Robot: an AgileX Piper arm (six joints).
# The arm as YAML. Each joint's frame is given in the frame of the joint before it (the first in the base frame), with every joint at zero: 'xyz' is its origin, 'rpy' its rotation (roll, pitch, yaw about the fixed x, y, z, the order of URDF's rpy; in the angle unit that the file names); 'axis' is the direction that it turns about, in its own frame. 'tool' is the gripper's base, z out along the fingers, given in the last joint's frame.
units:
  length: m
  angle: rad
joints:
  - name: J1
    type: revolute
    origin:
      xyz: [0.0, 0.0, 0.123]
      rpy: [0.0, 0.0, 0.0]
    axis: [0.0, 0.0, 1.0]
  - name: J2
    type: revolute
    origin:
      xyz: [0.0, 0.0, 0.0]
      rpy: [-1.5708, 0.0, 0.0]
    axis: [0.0, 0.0, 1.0]
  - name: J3
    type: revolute
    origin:
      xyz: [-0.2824, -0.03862, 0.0]
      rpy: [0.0, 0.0, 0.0]
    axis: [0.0, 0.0, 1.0]
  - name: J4
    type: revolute
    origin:
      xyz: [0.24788, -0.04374, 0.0]
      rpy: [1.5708, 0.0, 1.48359]
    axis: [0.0, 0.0, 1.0]
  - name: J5
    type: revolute
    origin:
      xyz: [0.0, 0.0, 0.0]
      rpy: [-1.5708, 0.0, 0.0]
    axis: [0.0, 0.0, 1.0]
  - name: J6
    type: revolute
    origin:
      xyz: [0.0, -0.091, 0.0]
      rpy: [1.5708, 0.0, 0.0]
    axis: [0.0, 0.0, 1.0]
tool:
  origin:
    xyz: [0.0, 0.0, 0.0]
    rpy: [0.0, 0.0, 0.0]
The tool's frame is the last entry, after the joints.
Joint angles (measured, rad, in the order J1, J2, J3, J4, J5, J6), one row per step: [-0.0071, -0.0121, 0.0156, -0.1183, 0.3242, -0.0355]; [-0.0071, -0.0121, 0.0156, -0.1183, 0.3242, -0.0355]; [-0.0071, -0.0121, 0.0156, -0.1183, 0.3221, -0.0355]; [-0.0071, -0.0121, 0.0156, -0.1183, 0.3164, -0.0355]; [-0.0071, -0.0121, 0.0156, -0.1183, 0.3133, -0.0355]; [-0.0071, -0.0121, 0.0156, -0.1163, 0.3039, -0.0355]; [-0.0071, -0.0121, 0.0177, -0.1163, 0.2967, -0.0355]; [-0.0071, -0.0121, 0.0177, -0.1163, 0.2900, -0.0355]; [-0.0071, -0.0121, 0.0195, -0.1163, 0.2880, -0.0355]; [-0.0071, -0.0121, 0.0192, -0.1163, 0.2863, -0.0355]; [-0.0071, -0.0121, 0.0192, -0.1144, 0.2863, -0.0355]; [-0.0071, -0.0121, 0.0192, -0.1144, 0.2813, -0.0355]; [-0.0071, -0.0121, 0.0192, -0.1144, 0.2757, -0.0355]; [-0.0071, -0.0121, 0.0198, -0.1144, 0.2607, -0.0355]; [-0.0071, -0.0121, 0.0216, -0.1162, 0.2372, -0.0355]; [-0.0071, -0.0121, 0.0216, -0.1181, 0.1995, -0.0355]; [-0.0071, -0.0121, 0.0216, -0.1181, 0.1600, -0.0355]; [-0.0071, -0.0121, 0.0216, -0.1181, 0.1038, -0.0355]
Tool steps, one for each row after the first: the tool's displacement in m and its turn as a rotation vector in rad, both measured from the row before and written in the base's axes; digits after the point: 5 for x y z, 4 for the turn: [0.00000, 0.00000, 0.00000, 0.0000, 0.0000, 0.0000]; [0.00005, 0.00002, 0.00018, 0.0000, -0.0021, 0.0002]; [0.00012, 0.00006, 0.00050, -0.0001, -0.0057, 0.0007]; [0.00007, 0.00003, 0.00027, -0.0001, -0.0031, 0.0004]; [0.00019, 0.00015, 0.00082, 0.0018, -0.0093, 0.0013]; [0.00019, 0.00007, -0.00007, -0.0001, -0.0051, 0.0008]; [0.00013, 0.00007, 0.00059, -0.0001, -0.0067, 0.0008]; [0.00008, 0.00002, -0.00043, 0.0000, -0.0002, 0.0002]; [0.00003, 0.00002, 0.00025, 0.0000, -0.0020, 0.0002]; [0.00000, 0.00005, -0.00001, 0.0019, 0.0000, 0.0002]; [0.00009, 0.00005, 0.00044, -0.0001, -0.0050, 0.0006]; [0.00010, 0.00006, 0.00050, -0.0001, -0.0056, 0.0006]; [0.00027, 0.00015, 0.00113, -0.0002, -0.0143, 0.0017]; [0.00041, 0.00020, 0.00149, -0.0022, -0.0215, 0.0026]; [0.00048, 0.00035, 0.00338, -0.0025, -0.0374, 0.0042]; [0.00037, 0.00041, 0.00355, -0.0006, -0.0392, 0.0046]; [0.00028, 0.00060, 0.00507, -0.0009, -0.0558, 0.0066]
